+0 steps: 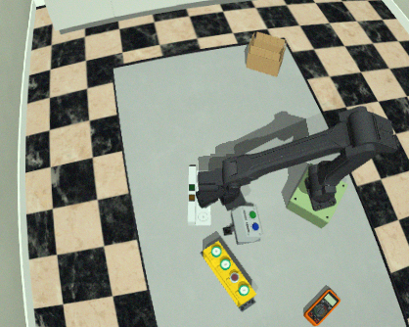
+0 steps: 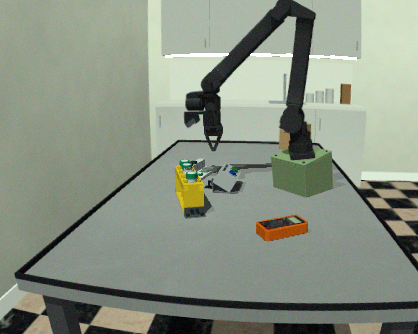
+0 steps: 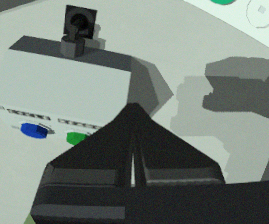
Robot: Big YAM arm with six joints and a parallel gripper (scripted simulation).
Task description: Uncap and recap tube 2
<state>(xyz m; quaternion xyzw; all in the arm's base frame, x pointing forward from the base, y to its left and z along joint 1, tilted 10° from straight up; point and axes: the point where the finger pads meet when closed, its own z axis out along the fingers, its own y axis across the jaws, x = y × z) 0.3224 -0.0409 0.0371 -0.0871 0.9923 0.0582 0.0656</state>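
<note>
Now: hand 8 cm to the right of the blue cycle key, 8 cm past it and 7 cm above it. Round my hand: grey key housing 8 cm below, 6 cm to the left, 6 cm behind; green READY key 8 cm behind, 7 cm below, 4 cm to the left; cap 12 cm below, 7 cm ahead, 6 cm to the right.
</note>
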